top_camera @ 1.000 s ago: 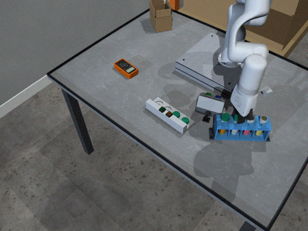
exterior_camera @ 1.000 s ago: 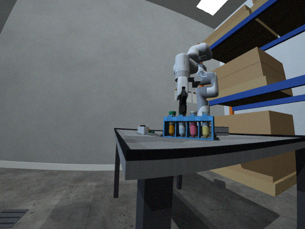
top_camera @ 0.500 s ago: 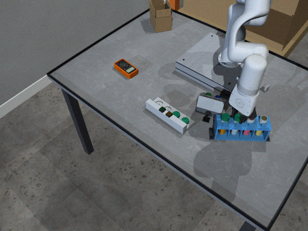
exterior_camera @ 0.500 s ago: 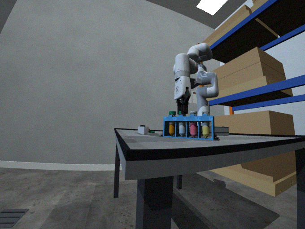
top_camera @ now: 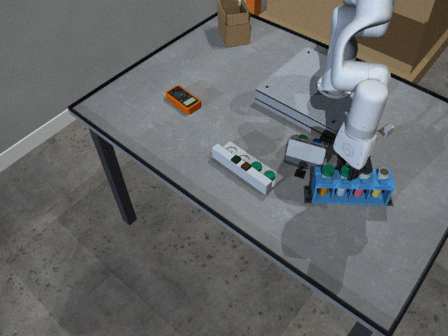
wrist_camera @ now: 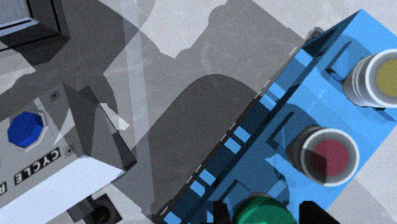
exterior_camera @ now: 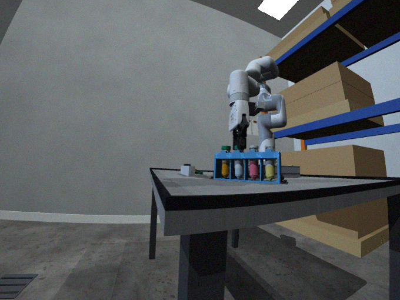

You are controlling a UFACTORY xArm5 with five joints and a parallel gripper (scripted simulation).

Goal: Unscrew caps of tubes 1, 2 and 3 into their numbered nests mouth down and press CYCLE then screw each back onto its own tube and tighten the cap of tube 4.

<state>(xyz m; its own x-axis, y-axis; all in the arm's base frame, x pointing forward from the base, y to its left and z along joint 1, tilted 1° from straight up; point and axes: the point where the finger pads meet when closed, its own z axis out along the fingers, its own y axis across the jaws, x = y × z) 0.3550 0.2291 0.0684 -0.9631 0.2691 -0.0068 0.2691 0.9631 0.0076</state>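
Now: the threaded neck 1 cm below my hand. From my hand the other things lie so: green key: 19 cm to the right, 8 cm behind, 6 cm below; blue key: 14 cm to the right, 9 cm behind, 6 cm below; key housing: 16 cm to the right, 8 cm below, 7 cm behind.
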